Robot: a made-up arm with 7 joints. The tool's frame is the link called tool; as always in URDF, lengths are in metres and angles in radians. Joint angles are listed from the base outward. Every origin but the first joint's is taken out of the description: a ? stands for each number. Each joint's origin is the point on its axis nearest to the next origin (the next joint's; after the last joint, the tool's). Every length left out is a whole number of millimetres.
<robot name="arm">
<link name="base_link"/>
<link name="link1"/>
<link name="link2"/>
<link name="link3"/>
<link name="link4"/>
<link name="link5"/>
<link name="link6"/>
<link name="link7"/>
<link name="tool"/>
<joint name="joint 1" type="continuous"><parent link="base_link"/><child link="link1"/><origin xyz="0.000 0.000 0.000" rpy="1.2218 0.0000 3.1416"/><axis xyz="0 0 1"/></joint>
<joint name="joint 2" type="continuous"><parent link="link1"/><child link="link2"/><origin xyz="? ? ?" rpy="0.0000 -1.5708 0.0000"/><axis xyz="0 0 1"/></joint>
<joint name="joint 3" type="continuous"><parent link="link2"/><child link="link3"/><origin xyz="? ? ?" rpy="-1.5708 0.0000 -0.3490"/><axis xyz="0 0 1"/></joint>
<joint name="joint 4" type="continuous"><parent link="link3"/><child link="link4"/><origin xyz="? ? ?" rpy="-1.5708 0.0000 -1.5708"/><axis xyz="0 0 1"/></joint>
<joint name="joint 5" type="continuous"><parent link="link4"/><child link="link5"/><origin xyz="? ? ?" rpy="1.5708 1.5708 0.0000"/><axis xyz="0 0 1"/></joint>
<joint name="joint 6" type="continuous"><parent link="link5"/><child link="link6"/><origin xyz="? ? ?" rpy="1.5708 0.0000 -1.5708"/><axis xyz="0 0 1"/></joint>
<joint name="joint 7" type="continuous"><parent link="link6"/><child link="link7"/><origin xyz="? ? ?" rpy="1.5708 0.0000 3.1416"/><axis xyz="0 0 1"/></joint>
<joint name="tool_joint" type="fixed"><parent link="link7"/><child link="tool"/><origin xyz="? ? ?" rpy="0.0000 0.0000 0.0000"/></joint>
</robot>
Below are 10 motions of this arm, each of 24 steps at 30 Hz.
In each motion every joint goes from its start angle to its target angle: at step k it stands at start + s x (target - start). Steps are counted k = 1, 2, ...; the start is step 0. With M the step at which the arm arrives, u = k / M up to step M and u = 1 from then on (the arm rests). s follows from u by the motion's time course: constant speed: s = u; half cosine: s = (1 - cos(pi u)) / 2; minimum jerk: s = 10 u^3 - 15 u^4 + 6 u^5.
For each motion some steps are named. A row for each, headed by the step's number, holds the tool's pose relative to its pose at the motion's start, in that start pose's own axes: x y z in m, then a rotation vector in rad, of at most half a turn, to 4 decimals.
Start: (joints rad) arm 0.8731 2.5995 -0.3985 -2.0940 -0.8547 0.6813 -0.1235
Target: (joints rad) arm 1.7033 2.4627 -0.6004 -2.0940 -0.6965 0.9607 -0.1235
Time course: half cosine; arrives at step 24
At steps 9, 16, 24:
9: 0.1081 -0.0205 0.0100 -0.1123 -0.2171 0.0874
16: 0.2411 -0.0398 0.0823 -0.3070 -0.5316 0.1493
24: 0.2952 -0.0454 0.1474 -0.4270 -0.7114 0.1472

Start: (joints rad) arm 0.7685 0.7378 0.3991 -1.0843 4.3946 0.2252 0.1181
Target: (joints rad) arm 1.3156 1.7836 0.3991 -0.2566 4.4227 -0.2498 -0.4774
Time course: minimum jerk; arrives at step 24
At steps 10, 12, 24:
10: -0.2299 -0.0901 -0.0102 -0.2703 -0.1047 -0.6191
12: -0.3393 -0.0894 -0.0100 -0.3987 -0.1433 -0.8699
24: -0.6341 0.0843 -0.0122 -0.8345 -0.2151 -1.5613

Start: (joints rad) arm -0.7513 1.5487 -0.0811 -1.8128 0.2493 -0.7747 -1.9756
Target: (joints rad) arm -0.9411 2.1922 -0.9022 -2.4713 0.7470 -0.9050 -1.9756
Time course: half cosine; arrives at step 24
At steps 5, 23, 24:
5: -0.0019 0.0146 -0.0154 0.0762 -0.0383 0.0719
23: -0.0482 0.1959 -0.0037 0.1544 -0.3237 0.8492
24: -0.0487 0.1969 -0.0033 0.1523 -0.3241 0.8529

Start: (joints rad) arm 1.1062 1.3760 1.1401 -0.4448 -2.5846 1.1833 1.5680
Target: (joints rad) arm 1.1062 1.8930 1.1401 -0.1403 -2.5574 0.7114 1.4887
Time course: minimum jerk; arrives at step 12
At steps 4, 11, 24:
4: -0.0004 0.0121 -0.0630 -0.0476 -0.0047 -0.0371
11: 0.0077 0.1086 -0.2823 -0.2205 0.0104 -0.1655
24: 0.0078 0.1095 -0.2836 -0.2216 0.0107 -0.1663

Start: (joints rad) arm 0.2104 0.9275 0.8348 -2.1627 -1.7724 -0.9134 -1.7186
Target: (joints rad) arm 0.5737 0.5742 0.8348 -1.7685 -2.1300 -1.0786 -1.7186
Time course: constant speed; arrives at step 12
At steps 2, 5, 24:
2: 0.0188 0.0439 0.0110 0.1018 -0.1000 0.0823
5: 0.0392 0.1139 0.0380 0.2678 -0.2470 0.2043
24: 0.0402 0.2788 0.1497 0.7054 -0.5681 0.4882

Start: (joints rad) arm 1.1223 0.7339 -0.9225 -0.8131 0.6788 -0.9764 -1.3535
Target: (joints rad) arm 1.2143 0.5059 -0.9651 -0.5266 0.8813 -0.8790 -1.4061
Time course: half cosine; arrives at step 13
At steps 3, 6, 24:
3: 0.0128 -0.0134 0.0088 -0.0365 0.0355 0.0200
6: 0.0468 -0.0441 0.0317 -0.1302 0.1210 0.0675
24: 0.1134 -0.0883 0.0745 -0.3045 0.2622 0.1438

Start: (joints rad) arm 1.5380 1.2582 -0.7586 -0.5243 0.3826 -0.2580 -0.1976
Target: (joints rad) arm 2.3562 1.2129 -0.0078 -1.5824 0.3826 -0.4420 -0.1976
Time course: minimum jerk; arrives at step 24
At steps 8, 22, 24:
8: 0.0118 -0.0492 0.0138 -0.0444 -0.1682 0.0863
22: 0.0570 -0.0952 0.1532 -0.0035 -0.7371 0.3224
24: 0.0573 -0.0949 0.1544 -0.0026 -0.7406 0.3230

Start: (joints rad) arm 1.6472 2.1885 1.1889 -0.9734 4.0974 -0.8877 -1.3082
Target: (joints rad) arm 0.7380 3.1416 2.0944 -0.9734 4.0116 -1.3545 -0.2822
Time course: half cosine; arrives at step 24
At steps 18, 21, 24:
18: 0.0873 -0.1923 0.8060 -0.8883 0.9306 1.0347
21: 0.0999 -0.1336 0.9022 -0.9409 1.1033 1.0796
24: 0.1031 -0.1096 0.9333 -0.9551 1.1645 1.0891

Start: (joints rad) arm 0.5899 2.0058 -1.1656 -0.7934 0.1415 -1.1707 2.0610
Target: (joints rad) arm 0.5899 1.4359 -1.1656 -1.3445 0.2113 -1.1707 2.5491
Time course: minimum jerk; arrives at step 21
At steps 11, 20, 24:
11: -0.1351 -0.0204 -0.2688 -0.4995 0.2822 0.4641
20: -0.2601 -0.1306 -0.4372 -0.8781 0.6133 0.8203
24: -0.2603 -0.1309 -0.4375 -0.8789 0.6141 0.8210

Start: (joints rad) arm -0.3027 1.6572 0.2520 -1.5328 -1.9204 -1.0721 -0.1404
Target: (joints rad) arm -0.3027 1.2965 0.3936 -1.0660 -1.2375 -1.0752 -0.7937
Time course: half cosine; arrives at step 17
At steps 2, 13, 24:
2: 0.0053 -0.0037 -0.0042 0.0217 0.0009 0.0115
13: 0.1766 -0.0474 -0.1182 0.4765 0.2363 0.3307
24: 0.2089 -0.0441 -0.1365 0.5192 0.3027 0.3886

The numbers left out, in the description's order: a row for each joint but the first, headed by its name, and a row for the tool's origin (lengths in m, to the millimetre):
joint 2: 0.000 0.000 0.000
joint 3: -0.150 -0.413 0.000
joint 4: 0.000 -0.049 0.000
joint 5: -0.038 0.317 0.000
joint 6: 0.000 0.000 0.000
joint 7: 0.000 0.000 0.000
tool: 0.000 0.000 0.000

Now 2 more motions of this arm.
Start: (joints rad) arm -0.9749 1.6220 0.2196 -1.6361 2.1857 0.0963 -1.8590
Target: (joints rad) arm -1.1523 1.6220 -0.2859 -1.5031 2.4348 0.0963 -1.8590
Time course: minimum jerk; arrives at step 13
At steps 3, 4, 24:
3: -0.0055 -0.0094 -0.0022 -0.0237 0.0136 0.0256
4: -0.0112 -0.0194 -0.0042 -0.0484 0.0285 0.0521
24: -0.0612 -0.1089 -0.0067 -0.2612 0.1948 0.2708

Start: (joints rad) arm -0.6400 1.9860 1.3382 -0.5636 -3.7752 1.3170 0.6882
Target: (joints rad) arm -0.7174 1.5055 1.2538 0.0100 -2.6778 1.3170 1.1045
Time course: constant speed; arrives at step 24
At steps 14, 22, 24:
14: 0.0581 0.2192 0.2160 -0.8027 0.0171 0.6422
22: 0.0313 0.3664 0.3158 -1.3194 0.0523 0.8192
24: 0.0179 0.4037 0.3368 -1.4506 0.0638 0.8353

